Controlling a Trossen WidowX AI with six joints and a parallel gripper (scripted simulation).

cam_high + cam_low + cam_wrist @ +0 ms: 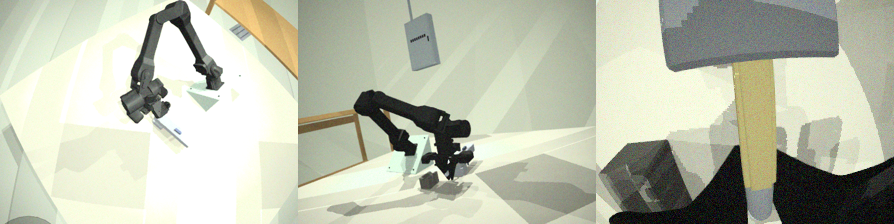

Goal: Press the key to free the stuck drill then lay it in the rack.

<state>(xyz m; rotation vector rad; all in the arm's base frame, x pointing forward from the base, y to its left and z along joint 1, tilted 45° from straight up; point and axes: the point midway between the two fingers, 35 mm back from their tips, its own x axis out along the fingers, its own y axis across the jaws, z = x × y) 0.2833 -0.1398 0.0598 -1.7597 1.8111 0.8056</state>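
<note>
Now: gripper tip 70 mm past the dark grey rack, 30 mm to the left of it and 10 mm below it. The rest, counted from my gripper tip: housing block (10 mm behind, 140 mm to the left, 40 mm above); key (10 mm behind, 170 mm to the left, 40 mm above).
</note>
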